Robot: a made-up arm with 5 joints.
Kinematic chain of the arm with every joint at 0, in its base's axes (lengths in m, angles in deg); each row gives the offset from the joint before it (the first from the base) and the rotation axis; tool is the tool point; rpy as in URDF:
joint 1: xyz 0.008 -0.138 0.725 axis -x
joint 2: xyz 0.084 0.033 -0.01 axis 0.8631 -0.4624 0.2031
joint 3: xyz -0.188 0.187 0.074 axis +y
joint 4: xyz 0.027 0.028 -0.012 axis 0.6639 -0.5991 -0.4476
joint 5: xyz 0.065 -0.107 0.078 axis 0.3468 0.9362 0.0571
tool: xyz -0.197 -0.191 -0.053 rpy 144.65 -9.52 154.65
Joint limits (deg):
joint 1: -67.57..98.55
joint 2: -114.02..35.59
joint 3: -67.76..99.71
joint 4: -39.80..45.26
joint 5: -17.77..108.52
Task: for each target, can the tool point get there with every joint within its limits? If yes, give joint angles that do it. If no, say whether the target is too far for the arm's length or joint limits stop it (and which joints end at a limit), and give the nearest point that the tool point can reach.
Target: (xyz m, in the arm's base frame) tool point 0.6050 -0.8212 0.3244
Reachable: no: too far | nearest point 0.3068 -0.3284 0.4016 | short by 0.581 m
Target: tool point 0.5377 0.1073 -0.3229
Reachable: no: too far | nearest point 0.1854 -0.0210 0.2252 | short by 0.664 m
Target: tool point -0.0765 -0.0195 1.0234
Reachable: yes | joints -10.32 -59.69 11.82 20.74 91.99
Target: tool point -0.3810 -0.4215 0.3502
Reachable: no: joint limits stop it (at a limit: joint 1, joint 2, joint 5) | nearest point -0.2902 -0.3211 0.5860 | short by 0.272 m
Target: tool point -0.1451 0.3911 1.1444
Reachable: no: joint limits stop it (at a limit: joint 3, joint 4) | nearest point -0.0734 0.2620 1.0421 | short by 0.180 m
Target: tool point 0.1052 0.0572 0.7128
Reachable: yes | joints 75.25 -37.24 70.60 -11.45 51.67
